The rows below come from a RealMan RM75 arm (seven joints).
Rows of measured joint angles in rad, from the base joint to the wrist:
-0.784, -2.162, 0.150, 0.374, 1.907, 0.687, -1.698
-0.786, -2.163, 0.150, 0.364, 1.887, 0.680, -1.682
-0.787, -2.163, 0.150, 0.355, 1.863, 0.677, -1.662
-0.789, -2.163, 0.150, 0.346, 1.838, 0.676, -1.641
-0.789, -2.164, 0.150, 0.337, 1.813, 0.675, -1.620
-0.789, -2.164, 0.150, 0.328, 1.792, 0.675, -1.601
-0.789, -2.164, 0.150, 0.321, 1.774, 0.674, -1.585
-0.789, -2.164, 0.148, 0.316, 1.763, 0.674, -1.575
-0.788, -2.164, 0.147, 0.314, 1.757, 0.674, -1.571
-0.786, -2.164, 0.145, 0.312, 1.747, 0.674, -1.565
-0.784, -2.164, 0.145, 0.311, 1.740, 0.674, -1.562
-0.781, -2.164, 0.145, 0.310, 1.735, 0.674, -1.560
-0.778, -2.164, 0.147, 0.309, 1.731, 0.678, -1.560
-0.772, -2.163, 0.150, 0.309, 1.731, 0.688, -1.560
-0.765, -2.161, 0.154, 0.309, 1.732, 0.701, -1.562
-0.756, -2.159, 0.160, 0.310, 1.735, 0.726, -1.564
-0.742, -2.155, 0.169, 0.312, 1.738, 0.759, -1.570
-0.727, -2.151, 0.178, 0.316, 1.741, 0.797, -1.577
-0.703, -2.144, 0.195, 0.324, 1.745, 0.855, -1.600
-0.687, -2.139, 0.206, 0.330, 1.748, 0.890, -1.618
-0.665, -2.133, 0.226, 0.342, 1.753, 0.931, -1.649
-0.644, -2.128, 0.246, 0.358, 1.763, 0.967, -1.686
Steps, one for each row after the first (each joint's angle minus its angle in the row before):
-0.002, -0.001, 0.000, -0.010, -0.020, -0.007, 0.016
-0.001, 0.000, 0.000, -0.009, -0.024, -0.003, 0.020
-0.002, 0.000, 0.000, -0.009, -0.025, -0.001, 0.021
0.000, -0.001, 0.000, -0.009, -0.025, -0.001, 0.021
0.000, 0.000, 0.000, -0.009, -0.021, 0.000, 0.019
0.000, 0.000, 0.000, -0.007, -0.018, -0.001, 0.016
0.000, 0.000, -0.002, -0.005, -0.011, 0.000, 0.010
0.001, 0.000, -0.001, -0.002, -0.006, 0.000, 0.004
0.002, 0.000, -0.002, -0.002, -0.010, 0.000, 0.006
0.002, 0.000, 0.000, -0.001, -0.007, 0.000, 0.003
0.003, 0.000, 0.000, -0.001, -0.005, 0.000, 0.002
0.003, 0.000, 0.002, -0.001, -0.004, 0.004, 0.000
0.006, 0.001, 0.003, 0.000, 0.000, 0.010, 0.000
0.007, 0.002, 0.004, 0.000, 0.001, 0.013, -0.002
0.009, 0.002, 0.006, 0.001, 0.003, 0.025, -0.002
0.014, 0.004, 0.009, 0.002, 0.003, 0.033, -0.006
0.015, 0.004, 0.009, 0.004, 0.003, 0.038, -0.007
0.024, 0.007, 0.017, 0.008, 0.004, 0.058, -0.023
0.016, 0.005, 0.011, 0.006, 0.003, 0.035, -0.018
0.022, 0.006, 0.020, 0.012, 0.005, 0.041, -0.031
0.021, 0.005, 0.020, 0.016, 0.010, 0.036, -0.037

